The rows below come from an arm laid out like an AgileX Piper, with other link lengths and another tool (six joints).
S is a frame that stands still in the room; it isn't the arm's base.
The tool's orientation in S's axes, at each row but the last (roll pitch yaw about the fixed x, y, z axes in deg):
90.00 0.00 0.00
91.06 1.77 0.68
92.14 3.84 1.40
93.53 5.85 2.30
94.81 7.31 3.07
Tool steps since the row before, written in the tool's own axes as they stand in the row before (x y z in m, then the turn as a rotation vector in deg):
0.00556 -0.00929 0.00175 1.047 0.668 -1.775
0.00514 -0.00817 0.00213 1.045 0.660 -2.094
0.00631 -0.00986 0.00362 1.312 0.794 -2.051
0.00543 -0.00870 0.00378 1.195 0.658 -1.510
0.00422 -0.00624 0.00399 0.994 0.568 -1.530
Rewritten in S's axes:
0.00556 -0.00175 -0.00929 1.047 1.775 0.668
0.00491 -0.00192 -0.00836 1.041 2.094 0.666
0.00570 -0.00311 -0.01039 1.318 2.053 0.780
0.00462 -0.00305 -0.00942 1.205 1.516 0.624
0.00353 -0.00327 -0.00704 0.994 1.532 0.562

